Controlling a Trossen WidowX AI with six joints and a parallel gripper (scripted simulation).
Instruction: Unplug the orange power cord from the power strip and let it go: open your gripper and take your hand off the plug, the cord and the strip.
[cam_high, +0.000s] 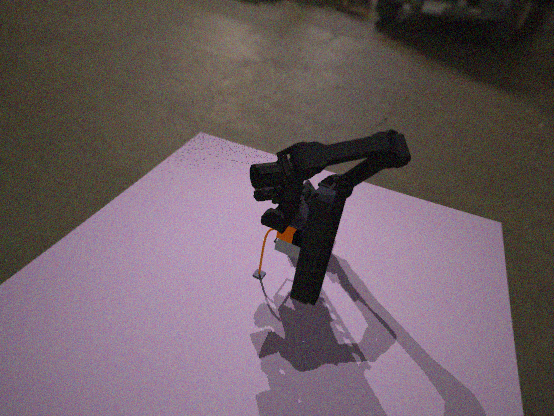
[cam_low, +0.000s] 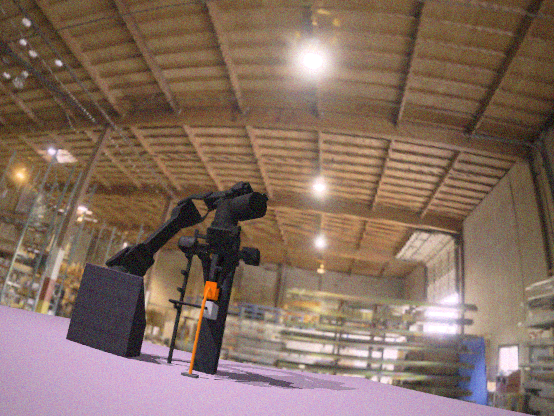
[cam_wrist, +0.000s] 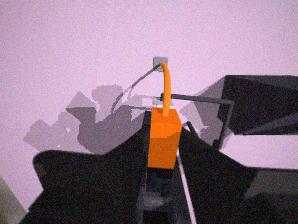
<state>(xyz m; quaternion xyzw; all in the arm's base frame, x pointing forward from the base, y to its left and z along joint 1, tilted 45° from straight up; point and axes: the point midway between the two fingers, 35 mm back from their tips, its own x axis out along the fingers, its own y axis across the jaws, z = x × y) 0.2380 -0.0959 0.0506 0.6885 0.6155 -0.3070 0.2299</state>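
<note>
The orange plug lies 30 mm to the left of my gripper tip. Round my gripper tip: power strip 10 mm ahead, 100 mm to the left, 20 mm below.
</note>
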